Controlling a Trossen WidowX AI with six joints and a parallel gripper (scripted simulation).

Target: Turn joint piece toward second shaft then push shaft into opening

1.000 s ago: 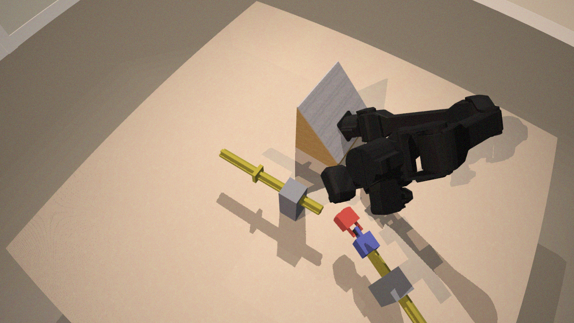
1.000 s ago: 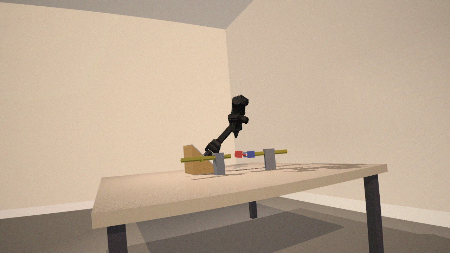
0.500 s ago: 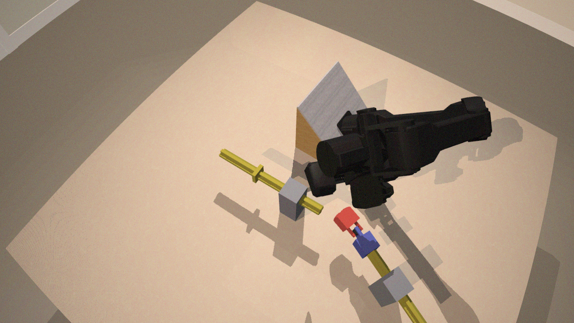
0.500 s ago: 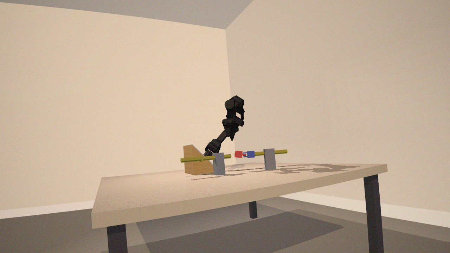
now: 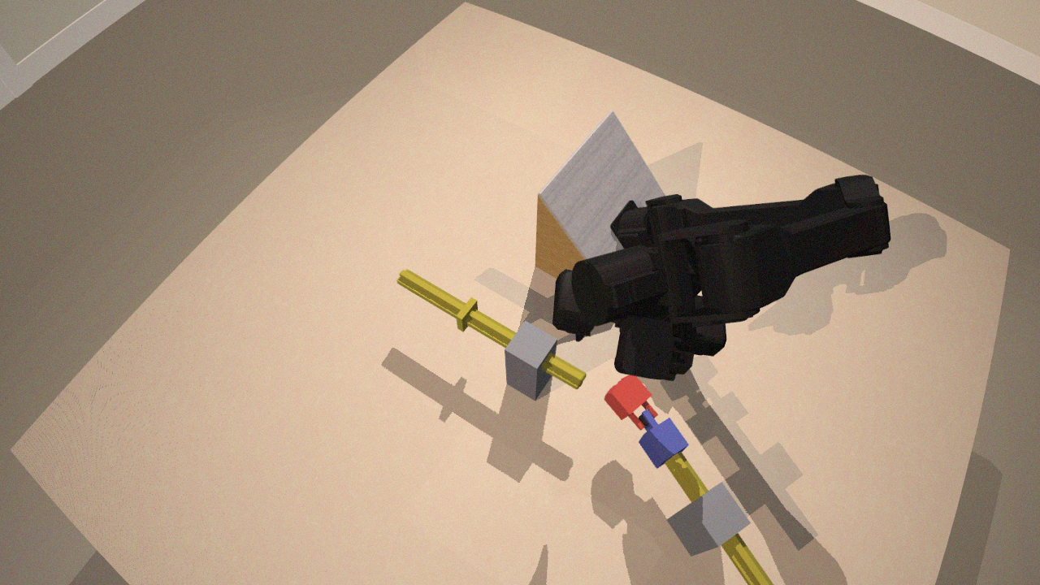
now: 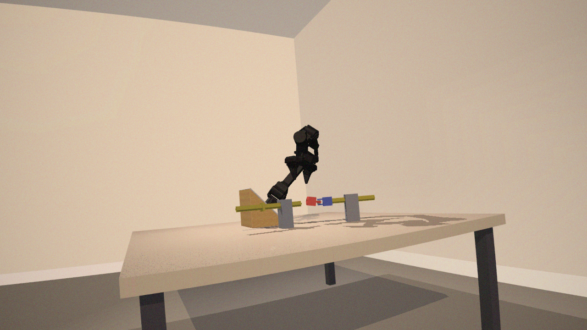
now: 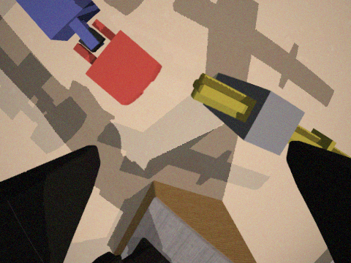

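My gripper tip is 10 mm short of the red joint piece, 50 mm to the right of it and 90 mm above it.
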